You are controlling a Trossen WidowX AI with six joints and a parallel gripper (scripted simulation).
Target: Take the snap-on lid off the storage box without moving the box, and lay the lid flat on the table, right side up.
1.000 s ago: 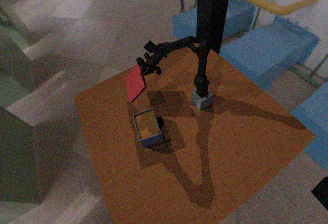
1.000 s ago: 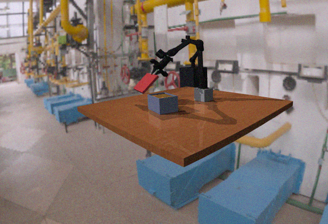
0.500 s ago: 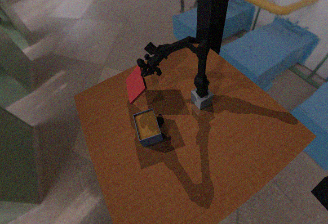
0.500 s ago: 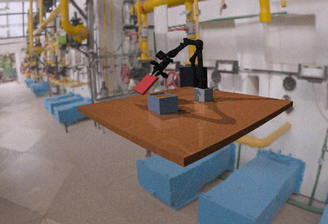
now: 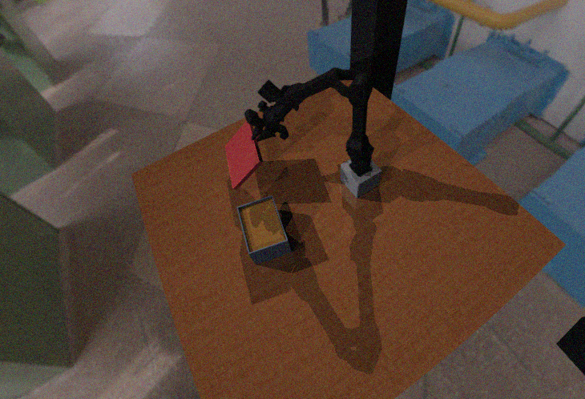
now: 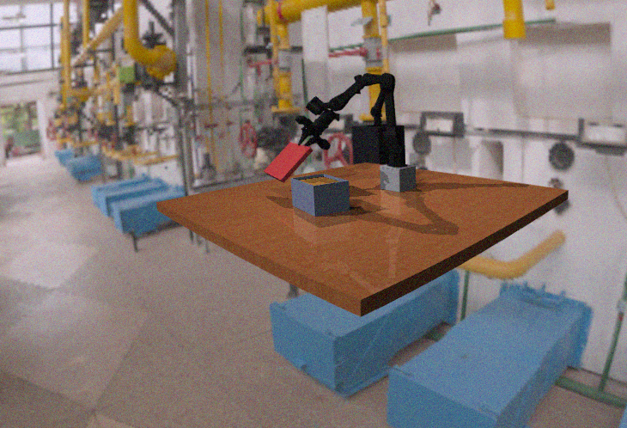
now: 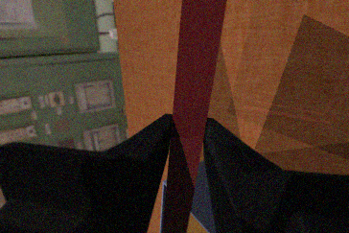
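Right now my gripper tip is 6 cm short of the red lid, 2 cm to the left of it and 5 cm above it. The rest, counted from my gripper tip: storage box 12 cm ahead, 29 cm to the left, 14 cm below.
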